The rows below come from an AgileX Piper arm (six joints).
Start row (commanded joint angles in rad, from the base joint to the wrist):
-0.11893 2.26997 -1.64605 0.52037 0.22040 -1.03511
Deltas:
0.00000 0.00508 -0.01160 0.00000 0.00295 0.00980
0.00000 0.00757 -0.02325 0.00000 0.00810 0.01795
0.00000 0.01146 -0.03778 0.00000 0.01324 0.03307
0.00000 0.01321 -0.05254 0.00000 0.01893 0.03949
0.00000 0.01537 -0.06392 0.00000 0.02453 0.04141
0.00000 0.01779 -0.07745 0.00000 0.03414 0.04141
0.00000 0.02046 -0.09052 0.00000 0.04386 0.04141
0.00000 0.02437 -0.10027 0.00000 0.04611 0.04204
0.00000 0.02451 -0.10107 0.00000 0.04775 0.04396
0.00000 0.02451 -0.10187 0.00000 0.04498 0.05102
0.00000 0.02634 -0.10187 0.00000 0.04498 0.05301
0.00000 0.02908 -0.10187 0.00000 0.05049 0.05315
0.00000 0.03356 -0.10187 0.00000 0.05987 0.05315
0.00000 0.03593 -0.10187 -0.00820 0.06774 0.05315
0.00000 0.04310 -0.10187 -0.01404 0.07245 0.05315
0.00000 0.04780 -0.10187 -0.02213 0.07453 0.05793
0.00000 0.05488 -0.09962 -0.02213 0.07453 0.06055
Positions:
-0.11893 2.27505 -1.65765 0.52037 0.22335 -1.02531
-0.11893 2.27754 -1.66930 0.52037 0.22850 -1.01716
-0.11893 2.28143 -1.68383 0.52037 0.23364 -1.00204
-0.11893 2.28318 -1.69859 0.52037 0.23933 -0.99562
-0.11893 2.28534 -1.70997 0.52037 0.24493 -0.99370
-0.11893 2.28776 -1.72350 0.52037 0.25454 -0.99370
-0.11893 2.29043 -1.73657 0.52037 0.26426 -0.99370
-0.11893 2.29434 -1.74632 0.52037 0.26651 -0.99307
-0.11893 2.29448 -1.74712 0.52037 0.26815 -0.99115
-0.11893 2.29448 -1.74792 0.52037 0.26538 -0.98409
-0.11893 2.29631 -1.74792 0.52037 0.26538 -0.98210
-0.11893 2.29905 -1.74792 0.52037 0.27089 -0.98196
-0.11893 2.30353 -1.74792 0.52037 0.28027 -0.98196
-0.11893 2.30590 -1.74792 0.51217 0.28814 -0.98196
-0.11893 2.31307 -1.74792 0.50633 0.29285 -0.98196
-0.11893 2.31777 -1.74792 0.49824 0.29493 -0.97718
-0.11893 2.32485 -1.74567 0.49824 0.29493 -0.97456

